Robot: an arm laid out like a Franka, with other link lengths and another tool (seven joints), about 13 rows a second.
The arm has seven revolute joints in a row. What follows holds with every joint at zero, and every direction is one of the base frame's.
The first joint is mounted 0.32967 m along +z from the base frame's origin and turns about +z.
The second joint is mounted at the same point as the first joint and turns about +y.
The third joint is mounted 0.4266 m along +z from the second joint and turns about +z.
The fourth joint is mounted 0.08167 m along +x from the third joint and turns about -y.
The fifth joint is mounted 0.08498 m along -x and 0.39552 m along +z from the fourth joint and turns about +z.
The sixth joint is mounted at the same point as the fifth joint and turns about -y.
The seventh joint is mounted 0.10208 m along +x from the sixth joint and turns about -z.
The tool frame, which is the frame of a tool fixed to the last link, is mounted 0.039 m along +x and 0.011 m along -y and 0.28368 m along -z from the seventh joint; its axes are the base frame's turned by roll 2.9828, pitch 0 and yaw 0.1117 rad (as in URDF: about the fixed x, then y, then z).
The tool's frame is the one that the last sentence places.
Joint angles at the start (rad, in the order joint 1, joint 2, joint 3, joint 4, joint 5, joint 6, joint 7): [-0.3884 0.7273 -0.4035 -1.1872 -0.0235 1.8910 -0.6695]
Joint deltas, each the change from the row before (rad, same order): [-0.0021 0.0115 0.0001 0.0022 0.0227 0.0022 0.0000]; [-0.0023 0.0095 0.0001 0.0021 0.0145 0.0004 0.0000]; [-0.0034 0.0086 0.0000 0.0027 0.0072 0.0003 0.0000]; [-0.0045 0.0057 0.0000 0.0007 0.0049 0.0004 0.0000]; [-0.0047 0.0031 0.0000 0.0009 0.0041 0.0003 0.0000]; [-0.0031 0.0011 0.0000 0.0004 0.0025 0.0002 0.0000]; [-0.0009 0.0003 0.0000 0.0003 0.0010 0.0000 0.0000]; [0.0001 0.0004 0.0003 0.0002 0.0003 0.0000 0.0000]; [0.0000 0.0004 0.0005 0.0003 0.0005 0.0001 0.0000]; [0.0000 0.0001 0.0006 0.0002 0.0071 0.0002 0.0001]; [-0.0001 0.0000 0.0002 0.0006 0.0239 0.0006 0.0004]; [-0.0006 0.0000 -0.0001 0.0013 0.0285 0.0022 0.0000]
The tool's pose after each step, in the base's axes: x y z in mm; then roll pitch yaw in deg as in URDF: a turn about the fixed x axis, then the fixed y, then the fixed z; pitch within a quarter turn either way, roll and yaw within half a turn. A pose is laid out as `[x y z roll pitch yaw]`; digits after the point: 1 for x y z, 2 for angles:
[677.9 -563.7 279.3 159.44 10.33 3.93]
[679.1 -562.9 271.8 160.12 10.12 3.72]
[678.8 -564.1 265.7 160.49 10.15 3.51]
[676.9 -566.3 261.1 160.77 10.19 3.23]
[675.1 -568.9 258.9 160.96 10.14 2.94]
[673.8 -570.6 258.1 161.05 10.07 2.74]
[673.5 -571.1 257.9 161.09 10.03 2.68]
[673.8 -570.8 257.6 161.11 10.03 2.70]
[674.2 -570.5 257.4 161.14 10.00 2.72]
[675.6 -569.1 257.0 161.41 9.69 2.67]
[679.6 -565.3 256.5 162.24 8.66 2.36]
[684.5 -561.7 256.7 163.15 7.37 1.99]

